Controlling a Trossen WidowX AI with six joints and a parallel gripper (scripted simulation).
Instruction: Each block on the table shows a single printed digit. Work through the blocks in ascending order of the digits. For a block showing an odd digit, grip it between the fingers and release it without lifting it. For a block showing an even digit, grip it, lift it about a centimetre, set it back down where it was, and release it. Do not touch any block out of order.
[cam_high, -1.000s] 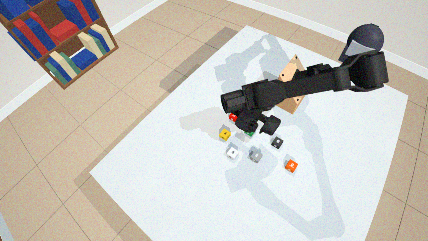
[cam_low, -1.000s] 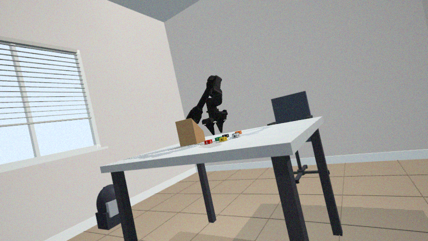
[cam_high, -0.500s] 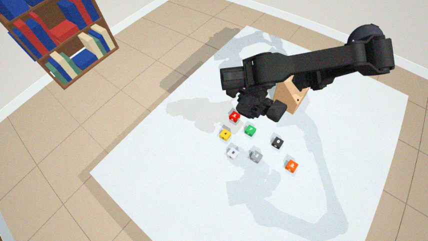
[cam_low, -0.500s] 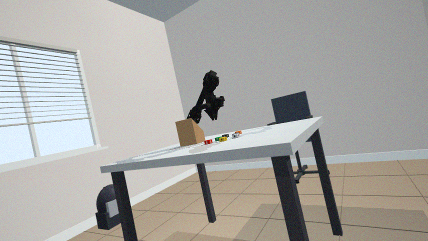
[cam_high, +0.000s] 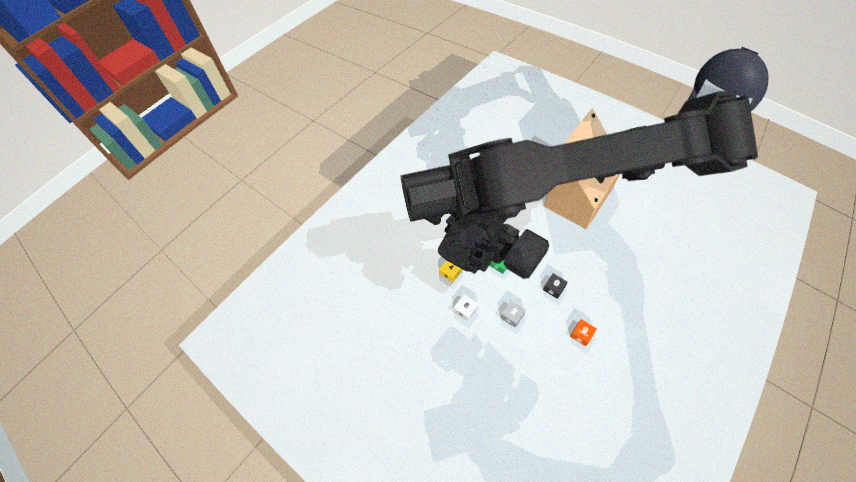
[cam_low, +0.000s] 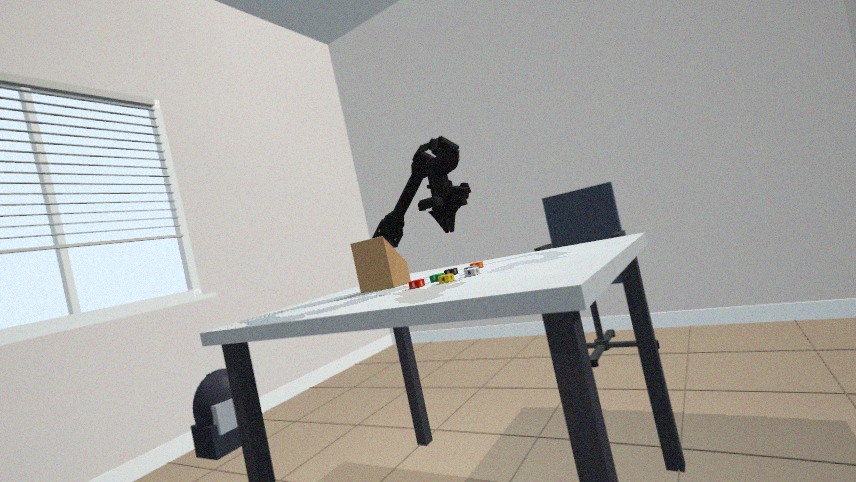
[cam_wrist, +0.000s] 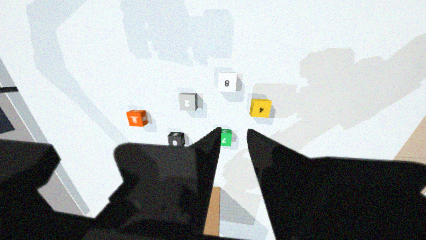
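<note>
Now: gripper tip 120 mm above the white block and 40 mm short of it. The rest, counted from my gripper tip: yellow block: 120 mm below, 60 mm to the right, 10 mm behind; green block marked 7: 120 mm below, 80 mm behind, 10 mm to the left; grey block marked 2: 120 mm below, 80 mm to the left, 10 mm ahead.
</note>
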